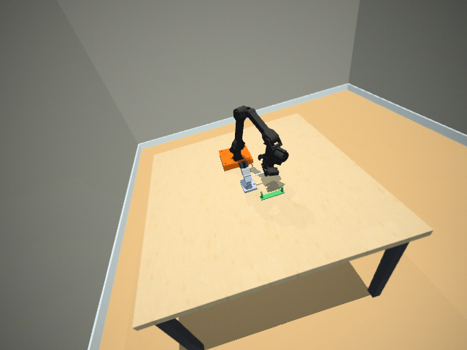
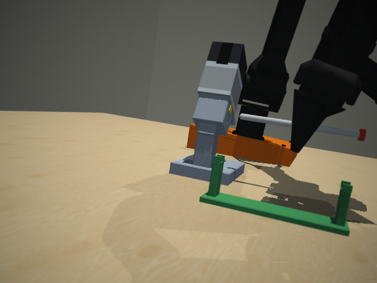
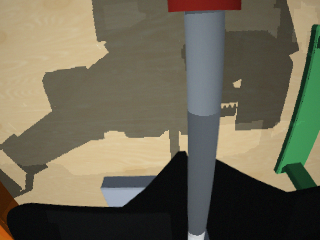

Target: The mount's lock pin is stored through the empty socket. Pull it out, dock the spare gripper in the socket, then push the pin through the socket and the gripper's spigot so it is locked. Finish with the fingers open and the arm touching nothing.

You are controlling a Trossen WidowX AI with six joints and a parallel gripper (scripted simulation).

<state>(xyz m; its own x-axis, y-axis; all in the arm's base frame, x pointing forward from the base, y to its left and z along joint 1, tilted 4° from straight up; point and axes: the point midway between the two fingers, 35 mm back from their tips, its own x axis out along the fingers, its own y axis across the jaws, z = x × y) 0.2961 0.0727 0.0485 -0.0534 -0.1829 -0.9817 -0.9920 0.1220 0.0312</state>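
Now: gripper tip 30 mm past the grey mount and 110 mm to the left of it. Round my gripper tip: green rack: 110 mm ahead, 20 mm to the right, 30 mm below; spare gripper: 40 mm behind, 110 mm to the right, 70 mm above.
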